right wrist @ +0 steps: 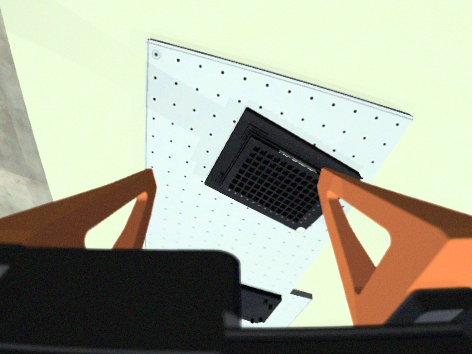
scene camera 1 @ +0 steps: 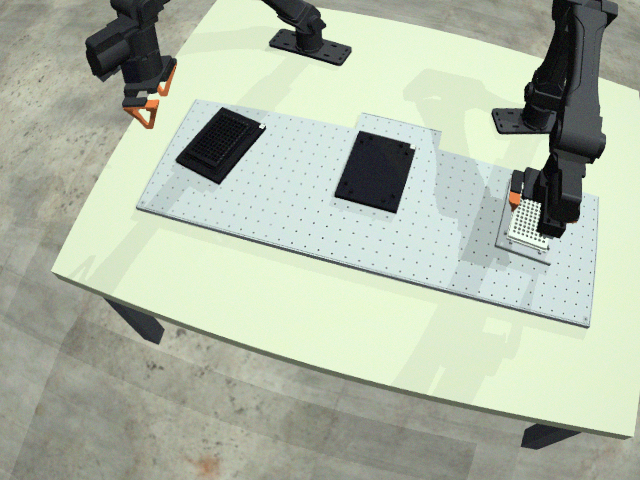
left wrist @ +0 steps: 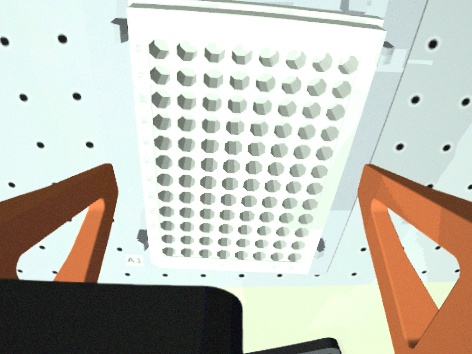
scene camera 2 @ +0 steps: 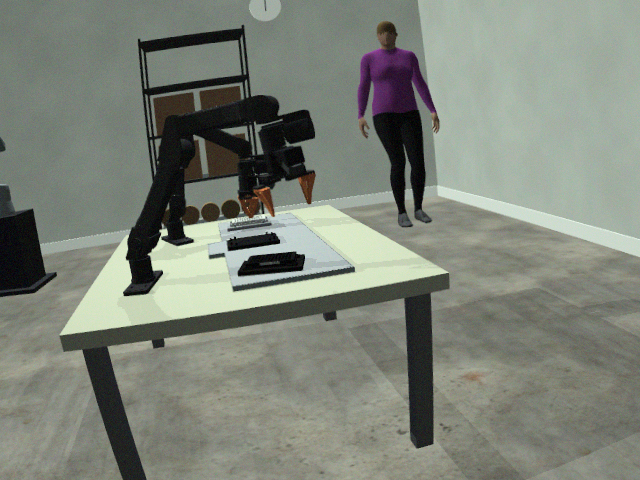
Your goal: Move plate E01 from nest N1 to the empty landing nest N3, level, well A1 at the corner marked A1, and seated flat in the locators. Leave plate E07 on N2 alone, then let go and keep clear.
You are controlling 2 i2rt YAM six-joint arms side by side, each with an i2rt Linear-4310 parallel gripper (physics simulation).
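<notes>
The white well plate (scene camera 1: pixel 528 224) (scene camera 2: pixel 249 220) (left wrist: pixel 240 31), apparently E01, lies on its pale nest (scene camera 1: pixel 522 254), with dark locators at its corners. An A1 mark (left wrist: pixel 134 260) is beside its lower left corner in the left wrist view. My left gripper (scene camera 1: pixel 542 210) (scene camera 2: pixel 251 212) (left wrist: pixel 237 177) is open over it, one finger on each side with gaps; the arm hides part of the plate. A black plate (scene camera 1: pixel 219 136) (scene camera 2: pixel 271 257) (right wrist: pixel 275 185), apparently E07, sits on a black nest (scene camera 1: pixel 217 174). The black middle nest (scene camera 1: pixel 374 170) (scene camera 2: pixel 253 241) (right wrist: pixel 262 302) is empty. My right gripper (scene camera 1: pixel 157 110) (scene camera 2: pixel 291 208) (right wrist: pixel 237 177) is open and empty, raised near the black plate.
The nests stand on a perforated board (scene camera 1: pixel 289 206) (scene camera 2: pixel 315 258) on a pale green table (scene camera 1: pixel 258 289) (scene camera 2: pixel 165 304). A white tag (scene camera 1: pixel 412 146) marks a corner of the middle nest. A person (scene camera 2: pixel 393 82) and a shelf rack (scene camera 2: pixel 193 41) stand beyond the table.
</notes>
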